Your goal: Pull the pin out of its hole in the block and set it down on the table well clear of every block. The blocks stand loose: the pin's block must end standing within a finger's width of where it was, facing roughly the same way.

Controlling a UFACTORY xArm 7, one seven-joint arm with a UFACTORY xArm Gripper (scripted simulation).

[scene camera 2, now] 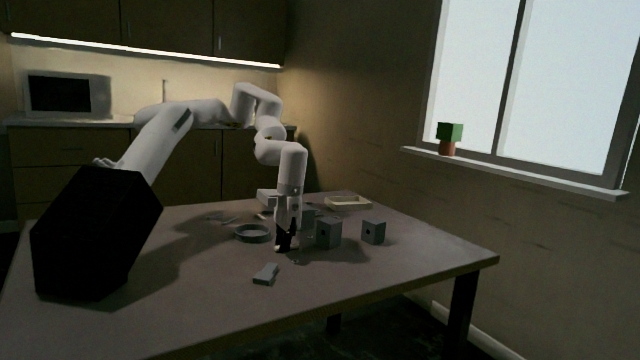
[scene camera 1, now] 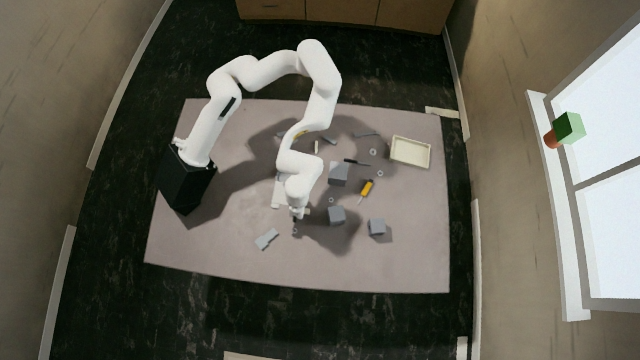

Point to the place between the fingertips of the gripper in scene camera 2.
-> At 282,249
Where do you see a cream tray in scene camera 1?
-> At 408,152
